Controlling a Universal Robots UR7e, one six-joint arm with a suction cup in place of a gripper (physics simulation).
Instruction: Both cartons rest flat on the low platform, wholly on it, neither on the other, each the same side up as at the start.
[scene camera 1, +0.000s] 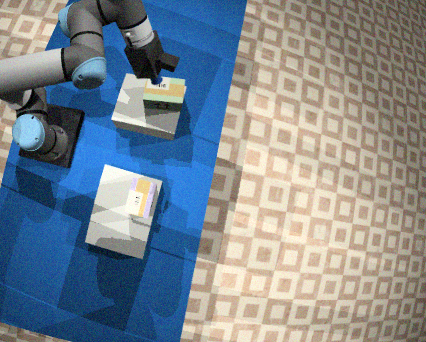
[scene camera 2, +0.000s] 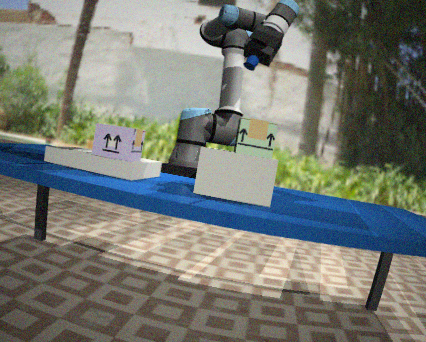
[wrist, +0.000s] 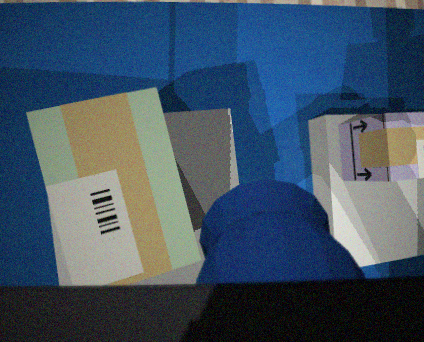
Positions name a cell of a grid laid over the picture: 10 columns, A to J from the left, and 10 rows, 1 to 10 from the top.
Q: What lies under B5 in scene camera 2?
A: A low platform.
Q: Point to the suction cup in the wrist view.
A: G7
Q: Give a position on a low platform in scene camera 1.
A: C7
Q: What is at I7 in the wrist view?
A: A low platform.
